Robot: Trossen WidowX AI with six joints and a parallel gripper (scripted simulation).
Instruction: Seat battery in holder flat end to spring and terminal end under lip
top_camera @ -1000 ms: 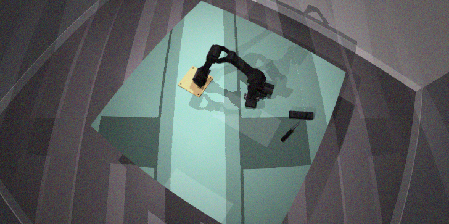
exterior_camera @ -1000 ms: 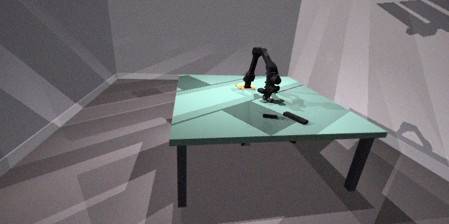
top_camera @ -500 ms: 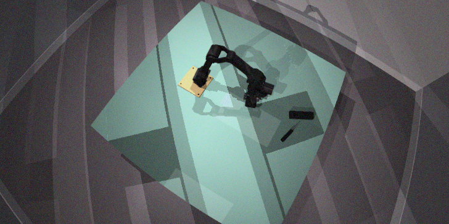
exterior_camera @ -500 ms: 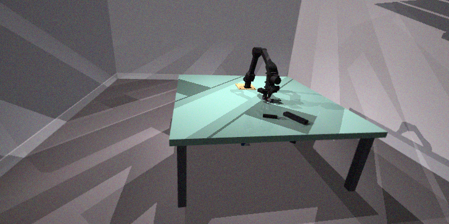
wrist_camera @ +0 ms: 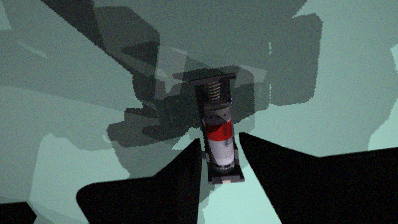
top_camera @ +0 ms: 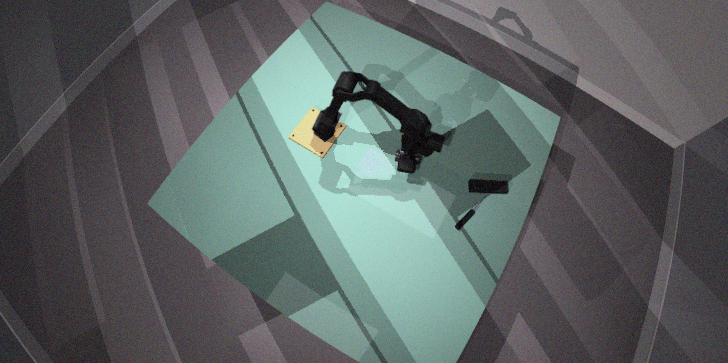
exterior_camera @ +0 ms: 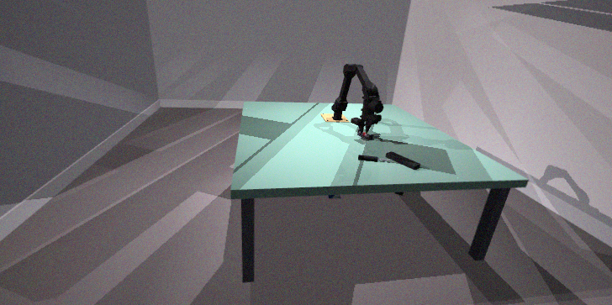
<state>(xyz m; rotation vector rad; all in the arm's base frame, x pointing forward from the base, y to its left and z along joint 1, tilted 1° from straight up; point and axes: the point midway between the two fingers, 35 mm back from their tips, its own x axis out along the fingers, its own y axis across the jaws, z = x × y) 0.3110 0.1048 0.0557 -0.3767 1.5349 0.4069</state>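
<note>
My gripper tip is now right at the battery. Round my gripper tip: black bar: 330 mm ahead, 100 mm to the left, 10 mm below; then screwdriver: 330 mm ahead, 30 mm to the right, 10 mm below.
</note>
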